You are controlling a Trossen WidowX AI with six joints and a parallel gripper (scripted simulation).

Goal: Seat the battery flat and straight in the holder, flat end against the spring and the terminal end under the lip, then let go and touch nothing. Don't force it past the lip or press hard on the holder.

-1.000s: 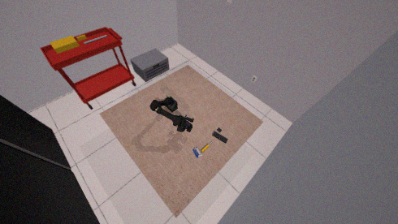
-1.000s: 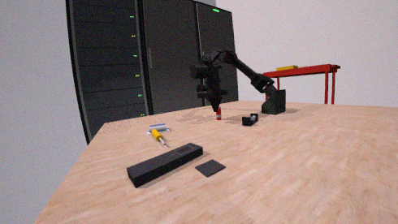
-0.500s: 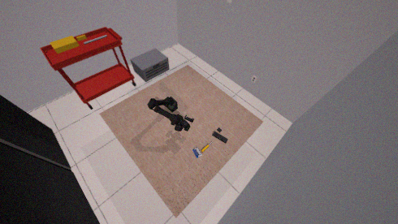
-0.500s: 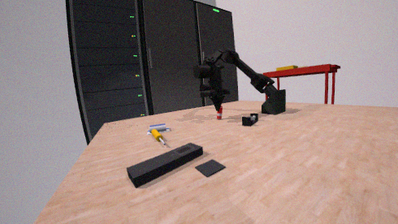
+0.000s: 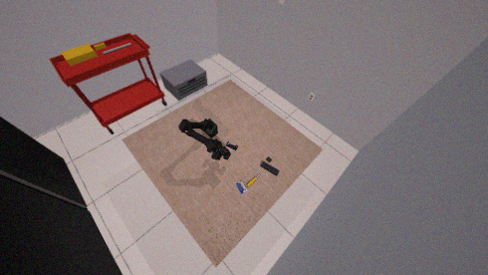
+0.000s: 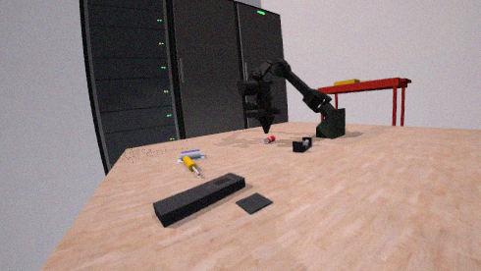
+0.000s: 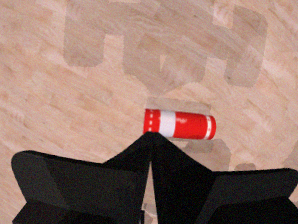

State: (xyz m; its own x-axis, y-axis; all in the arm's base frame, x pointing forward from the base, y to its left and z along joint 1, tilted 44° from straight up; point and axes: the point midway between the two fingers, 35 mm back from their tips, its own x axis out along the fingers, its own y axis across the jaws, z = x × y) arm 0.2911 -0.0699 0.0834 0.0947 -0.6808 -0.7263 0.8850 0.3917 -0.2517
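Right now my gripper tip is 20 mm past the battery, 20 mm above it and 10 mm to the left of it. Round my gripper tip: thin black plate 340 mm to the left, 260 mm ahead, 40 mm below; yellow screwdriver 320 mm ahead, 120 mm to the left, 30 mm below; long black bar 330 mm ahead, 290 mm to the left, 30 mm below.
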